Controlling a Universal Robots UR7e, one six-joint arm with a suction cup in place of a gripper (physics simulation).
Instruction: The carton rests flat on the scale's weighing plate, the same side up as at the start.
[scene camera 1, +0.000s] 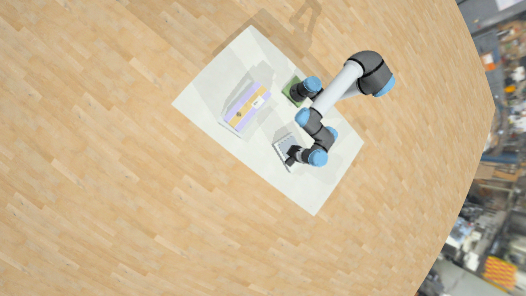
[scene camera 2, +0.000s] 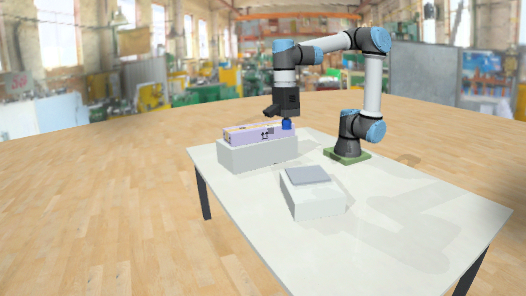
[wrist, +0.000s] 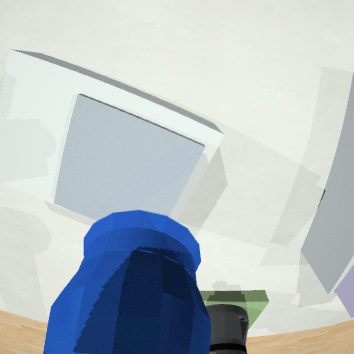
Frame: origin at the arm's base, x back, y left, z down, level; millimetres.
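Seen in the pictures: hand, tool point: (scene camera 2: 286, 128) (wrist: 140, 259); arm's base, link origin: (scene camera 1: 297, 93) (scene camera 2: 347, 152) (wrist: 216, 318).
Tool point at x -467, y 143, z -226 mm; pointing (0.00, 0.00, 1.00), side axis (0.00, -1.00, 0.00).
Note:
Pixels of each thing's top centre, then the offset from my tool point to it. Level surfaces: height alone.
- lilac carton, top centre: (scene camera 2: 258, 125) (scene camera 1: 248, 105) dz +76, dx +83, dy -381 mm
- long grey-white block, top centre: (scene camera 2: 256, 137) (scene camera 1: 244, 107) dz +137, dx +73, dy -393 mm
- scale, top centre: (wrist: 83, 163) (scene camera 2: 310, 178) (scene camera 1: 293, 153) dz +168, dx +41, dy +89 mm
- white table, surface height: dz +255 mm
The lilac carton (scene camera 1: 247, 106) (scene camera 2: 250, 136) (wrist: 346, 292) with an orange band on top lies flat on a long grey-white block (scene camera 2: 257, 156) (wrist: 332, 215). Its side arrows point up in scene camera 2; one corner shows in the wrist view. The scale (scene camera 2: 320, 201) (wrist: 32, 112) stands apart from the block, with its blue-grey weighing plate (scene camera 1: 286, 143) (scene camera 2: 307, 175) (wrist: 127, 160) bare. My blue suction cup (scene camera 2: 286, 128) (wrist: 142, 225) points down, holds nothing and hangs high near the scale, away from the carton. In scene camera 1 the arm hides the cup and part of the scale.
The white table (scene camera 1: 200, 95) (scene camera 2: 280, 242) (wrist: 175, 40) carries the block, the scale and my arm's green base plate (scene camera 1: 290, 91) (scene camera 2: 360, 158) (wrist: 257, 297). The base stands behind the scale in scene camera 2. A black wrist camera (scene camera 2: 271, 110) sticks out beside the cup.

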